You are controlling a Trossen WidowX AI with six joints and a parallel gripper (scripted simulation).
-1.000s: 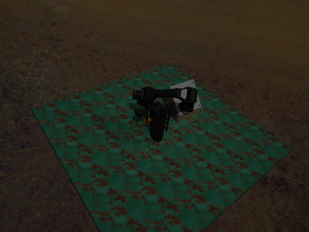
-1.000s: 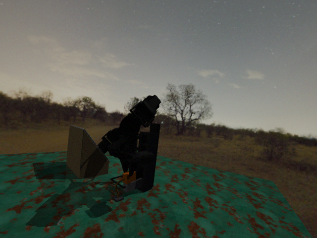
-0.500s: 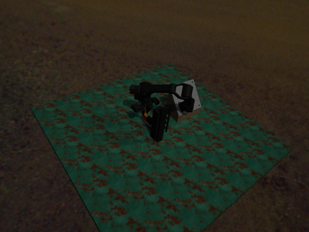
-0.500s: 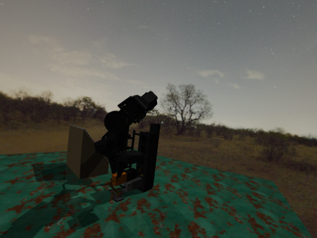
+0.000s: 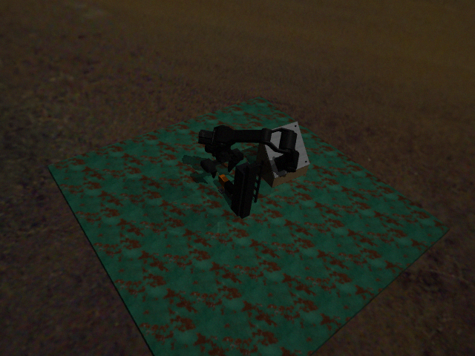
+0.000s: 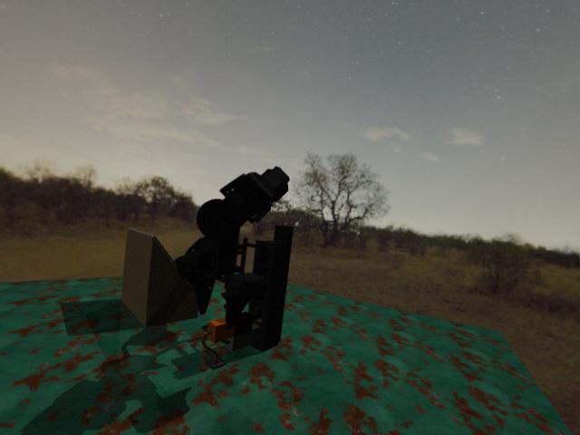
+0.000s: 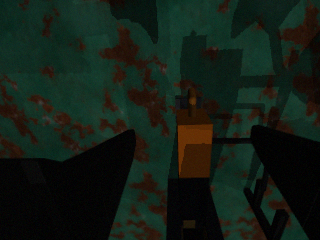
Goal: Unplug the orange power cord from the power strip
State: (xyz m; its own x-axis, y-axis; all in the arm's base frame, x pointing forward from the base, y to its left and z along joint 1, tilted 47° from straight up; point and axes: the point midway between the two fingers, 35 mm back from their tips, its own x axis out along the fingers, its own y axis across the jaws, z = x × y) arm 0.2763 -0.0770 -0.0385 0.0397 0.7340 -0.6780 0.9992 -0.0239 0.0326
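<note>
My gripper tip is now 40 mm to the right of the orange plug, 10 mm past it and 10 mm above it.
</note>
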